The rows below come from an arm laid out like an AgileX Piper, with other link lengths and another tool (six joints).
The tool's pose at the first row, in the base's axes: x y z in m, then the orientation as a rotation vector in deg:
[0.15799 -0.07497 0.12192 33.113 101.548 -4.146]
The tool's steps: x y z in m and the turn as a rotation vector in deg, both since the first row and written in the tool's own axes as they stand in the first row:
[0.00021 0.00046 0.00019 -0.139 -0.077 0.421]
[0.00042 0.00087 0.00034 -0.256 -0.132 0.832]
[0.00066 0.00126 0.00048 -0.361 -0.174 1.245]
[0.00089 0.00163 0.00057 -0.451 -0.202 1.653]
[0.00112 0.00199 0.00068 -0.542 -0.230 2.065]
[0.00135 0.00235 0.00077 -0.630 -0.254 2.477]
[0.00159 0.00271 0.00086 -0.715 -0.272 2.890]
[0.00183 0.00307 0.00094 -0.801 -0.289 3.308]
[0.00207 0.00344 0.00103 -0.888 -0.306 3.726]
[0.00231 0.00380 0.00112 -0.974 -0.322 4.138]
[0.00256 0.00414 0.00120 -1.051 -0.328 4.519]
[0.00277 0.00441 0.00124 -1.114 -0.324 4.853]
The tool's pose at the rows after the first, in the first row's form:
[0.15832 -0.07456 0.12179 33.374 101.339 -3.752]
[0.15859 -0.07418 0.12165 33.645 101.154 -3.379]
[0.15883 -0.07381 0.12148 33.927 100.981 -3.012]
[0.15903 -0.07344 0.12134 34.217 100.823 -2.658]
[0.15924 -0.07308 0.12118 34.509 100.663 -2.300]
[0.15943 -0.07272 0.12103 34.803 100.506 -1.944]
[0.15962 -0.07235 0.12088 35.101 100.353 -1.589]
[0.15980 -0.07198 0.12072 35.402 100.199 -1.228]
[0.16000 -0.07161 0.12057 35.702 100.044 -0.867]
[0.16019 -0.07124 0.12041 35.997 99.891 -0.511]
[0.16036 -0.07089 0.12024 36.273 99.757 -0.181]
[0.16047 -0.07059 0.12010 36.519 99.648 0.106]

